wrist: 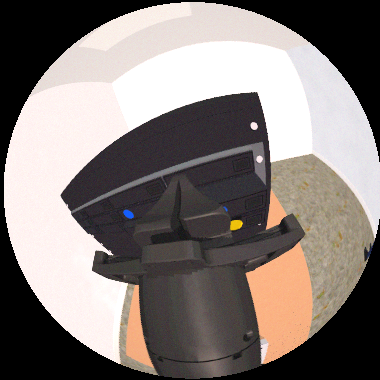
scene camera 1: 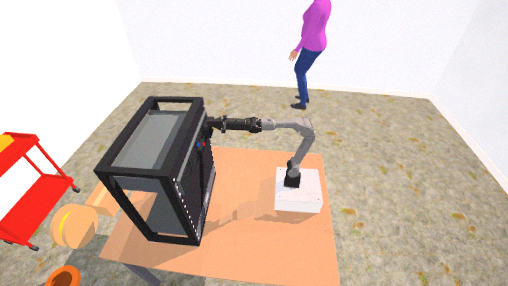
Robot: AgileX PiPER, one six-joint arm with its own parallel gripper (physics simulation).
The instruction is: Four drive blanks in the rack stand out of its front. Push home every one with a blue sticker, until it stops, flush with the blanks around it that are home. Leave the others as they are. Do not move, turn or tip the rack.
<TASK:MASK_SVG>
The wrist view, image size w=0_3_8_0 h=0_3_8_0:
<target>my gripper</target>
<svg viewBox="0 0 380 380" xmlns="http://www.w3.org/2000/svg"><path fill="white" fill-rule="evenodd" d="M183 173L172 176L159 200L151 209L135 221L132 238L141 246L140 255L111 255L102 250L95 250L91 270L108 279L138 285L142 334L145 345L151 352L174 360L204 361L238 352L258 337L258 323L245 272L255 269L288 251L305 235L305 232L294 214L290 213L284 216L279 224L233 240L230 230L230 216L222 204L209 199L199 192L189 181L186 174Z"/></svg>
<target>black rack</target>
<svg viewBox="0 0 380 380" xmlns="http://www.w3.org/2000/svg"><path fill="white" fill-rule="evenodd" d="M258 93L233 93L195 101L162 113L126 132L88 161L60 193L60 197L70 210L71 216L87 234L90 234L113 255L140 255L141 246L132 238L135 221L143 216L159 200L172 176L185 173L189 181L199 192L209 199L222 204L230 216L230 230L233 240L265 230L269 210L271 170L267 128Z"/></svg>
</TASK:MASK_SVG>
